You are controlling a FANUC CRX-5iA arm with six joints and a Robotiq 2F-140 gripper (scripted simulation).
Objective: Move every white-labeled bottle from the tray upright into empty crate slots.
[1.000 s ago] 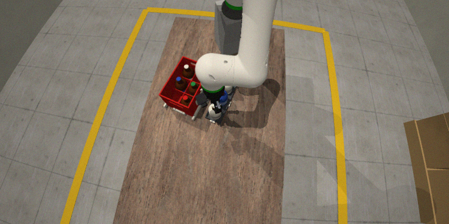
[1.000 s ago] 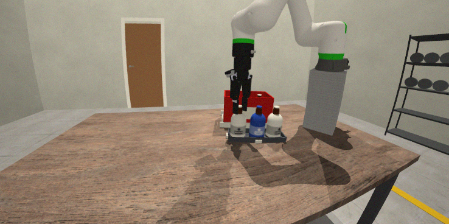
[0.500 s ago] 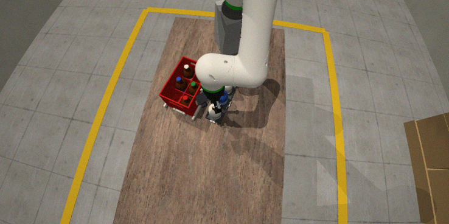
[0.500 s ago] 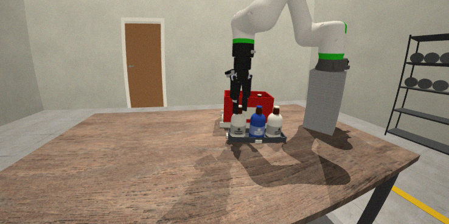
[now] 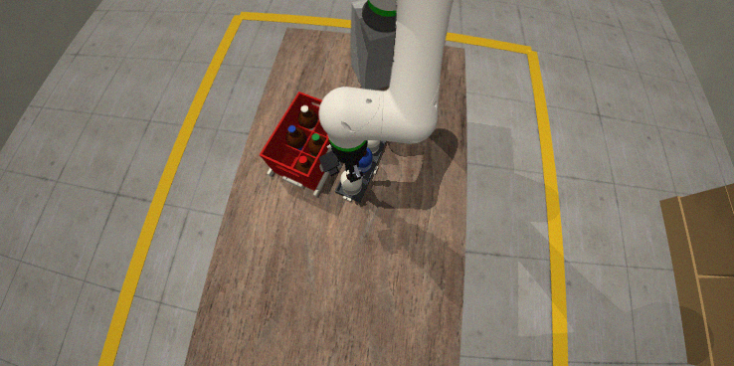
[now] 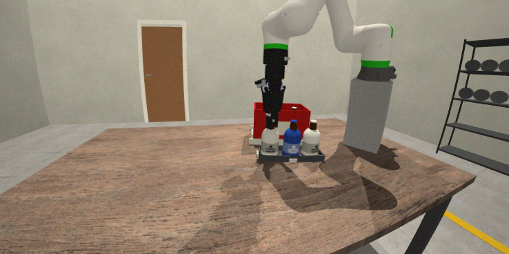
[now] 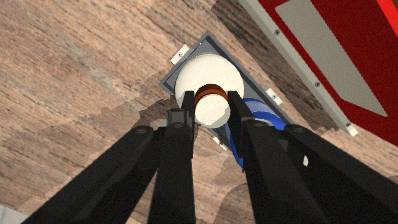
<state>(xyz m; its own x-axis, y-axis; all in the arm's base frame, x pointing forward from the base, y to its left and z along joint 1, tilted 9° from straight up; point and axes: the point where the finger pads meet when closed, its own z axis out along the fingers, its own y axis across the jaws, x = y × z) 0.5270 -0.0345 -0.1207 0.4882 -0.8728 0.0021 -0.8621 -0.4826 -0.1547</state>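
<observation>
My gripper is now 9 cm past the blue-labeled bottle, 8 cm above it and 2 cm to the right of it. From my hand the other things lie so: red crate (18 cm to the right, 12 cm behind, 8 cm below); then dark tray (15 cm below, 9 cm behind, 2 cm to the left).
</observation>
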